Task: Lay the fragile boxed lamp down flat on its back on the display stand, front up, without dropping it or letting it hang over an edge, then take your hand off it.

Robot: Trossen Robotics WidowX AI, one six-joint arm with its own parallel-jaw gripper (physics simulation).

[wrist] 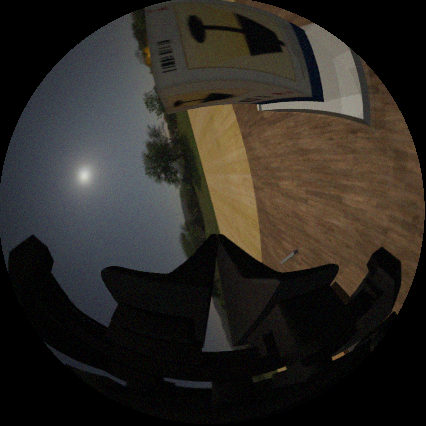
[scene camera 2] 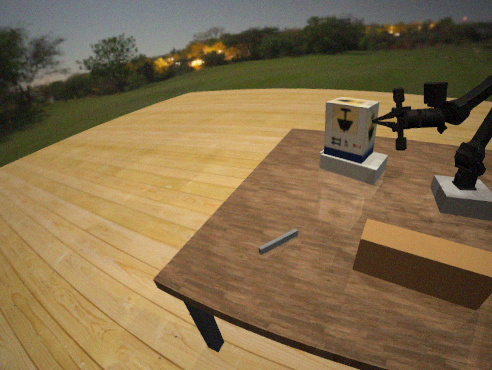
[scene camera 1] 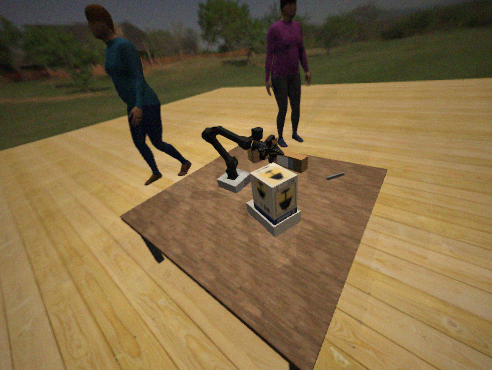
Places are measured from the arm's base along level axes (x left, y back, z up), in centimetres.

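Pixels of known places: gripper, fingertip midpoint: (wrist: 215, 238) (scene camera 2: 371, 121) (scene camera 1: 283, 154); arm's base, origin of the base link: (scene camera 2: 463, 185) (scene camera 1: 232, 176).
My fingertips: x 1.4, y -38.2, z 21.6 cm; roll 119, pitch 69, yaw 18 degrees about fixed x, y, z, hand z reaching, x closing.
For each thing: its top centre in the pictures, then the offset to it from my fingertips. Level surfaces: height alone.
- long brown block, middle of its top: (scene camera 2: 427, 246) (scene camera 1: 287, 153) dx +35.6, dy +10.0, dz -17.2 cm
- wooden table, its level: dz -28.2 cm
- small grey bar, middle of its top: (scene camera 2: 278, 238) (wrist: 286, 258) (scene camera 1: 335, 174) dx +28.5, dy -25.9, dz -26.0 cm
The boxed lamp (scene camera 1: 274, 195) (scene camera 2: 350, 130) (wrist: 235, 50), a white box with lamp pictures and a dark blue bottom band, stands upright on the pale display stand (scene camera 1: 287, 225) (scene camera 2: 350, 167) (wrist: 345, 90). Its printed sides face outward and the lamp pictures are upright. My gripper (scene camera 1: 282, 153) (scene camera 2: 375, 120) (wrist: 215, 238) is shut and empty, with its fingertips together. It is level with the upper part of the box, on the arm's side. In the second scene view the tips overlap the box's edge; whether they touch it I cannot tell.
A long brown block (scene camera 1: 298, 162) (scene camera 2: 425, 265) lies on the wooden table (scene camera 1: 225, 240) (scene camera 2: 225, 280). A small grey bar (scene camera 1: 335, 176) (scene camera 2: 278, 241) (wrist: 289, 257) lies on it too. The arm's pale base block (scene camera 1: 234, 186) (scene camera 2: 462, 204) is near the stand. Two people stand beyond the table.
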